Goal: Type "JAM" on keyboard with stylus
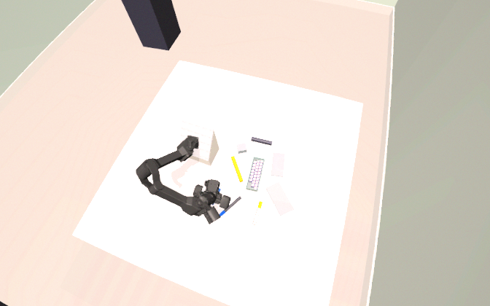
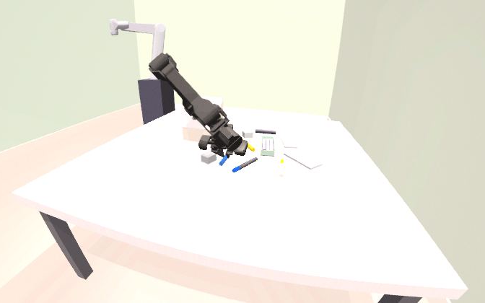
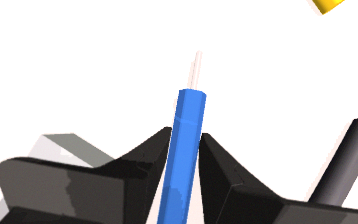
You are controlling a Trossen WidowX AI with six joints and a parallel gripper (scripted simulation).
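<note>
My gripper tip is 5 cm to the right of the grey stylus tip. Round my gripper tip: blue-capped pen (7 cm to the right, 7 cm ahead); then yellow marker (16 cm to the left, 6 cm ahead); then blue stylus (1 cm to the left).
</note>
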